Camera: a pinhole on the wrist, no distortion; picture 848 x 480 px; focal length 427.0 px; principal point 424.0 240.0 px. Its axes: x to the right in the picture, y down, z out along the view. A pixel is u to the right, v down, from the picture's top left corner.
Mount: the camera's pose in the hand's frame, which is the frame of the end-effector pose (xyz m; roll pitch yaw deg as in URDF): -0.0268 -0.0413 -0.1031 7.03 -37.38 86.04
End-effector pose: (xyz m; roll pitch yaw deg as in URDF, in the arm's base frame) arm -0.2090 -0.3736 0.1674 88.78 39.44 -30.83
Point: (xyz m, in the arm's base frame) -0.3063 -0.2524 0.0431
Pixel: 118 281
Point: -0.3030 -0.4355 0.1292
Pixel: 686 256
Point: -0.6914 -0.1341 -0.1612
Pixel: 55 434
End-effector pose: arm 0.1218 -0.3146 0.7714 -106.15 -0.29 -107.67
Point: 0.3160 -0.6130 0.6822
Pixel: outside the picture
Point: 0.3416 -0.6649 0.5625
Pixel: outside the picture
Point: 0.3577 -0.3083 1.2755
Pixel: 139 306
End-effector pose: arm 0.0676 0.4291 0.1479 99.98 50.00 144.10
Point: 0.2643 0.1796 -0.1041
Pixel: 80 221
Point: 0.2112 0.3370 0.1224
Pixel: 423 438
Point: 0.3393 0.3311 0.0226
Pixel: 362 345
